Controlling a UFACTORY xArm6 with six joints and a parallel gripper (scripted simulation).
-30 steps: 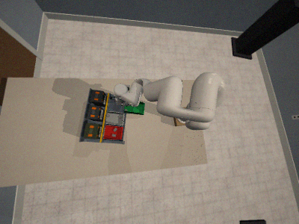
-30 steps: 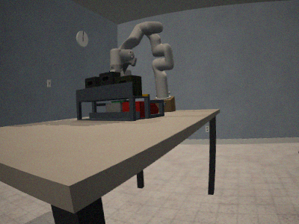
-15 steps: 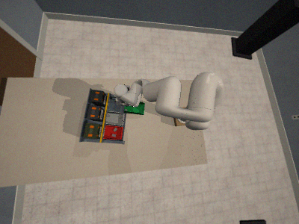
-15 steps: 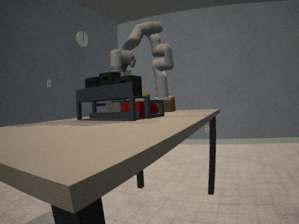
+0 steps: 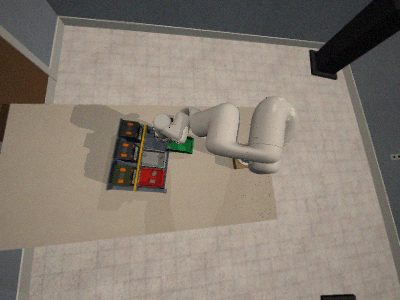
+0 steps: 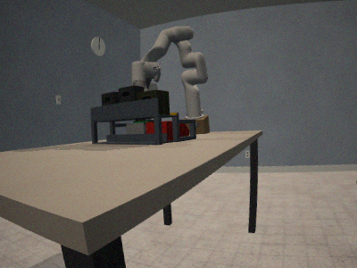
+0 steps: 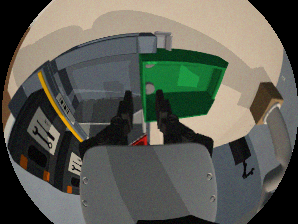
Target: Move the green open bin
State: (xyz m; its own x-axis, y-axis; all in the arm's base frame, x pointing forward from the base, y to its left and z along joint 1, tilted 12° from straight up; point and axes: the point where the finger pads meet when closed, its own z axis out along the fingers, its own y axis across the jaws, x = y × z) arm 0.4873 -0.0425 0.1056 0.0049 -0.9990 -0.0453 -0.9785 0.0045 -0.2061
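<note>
The green open bin lies 80 mm behind my hand and 70 mm below it. Also, from my hand: yellow strip (130 mm ahead, 110 mm to the left); red bin (80 mm ahead, 220 mm to the left, 70 mm below); grey bin (80 mm ahead, 110 mm to the left, 70 mm below).
</note>
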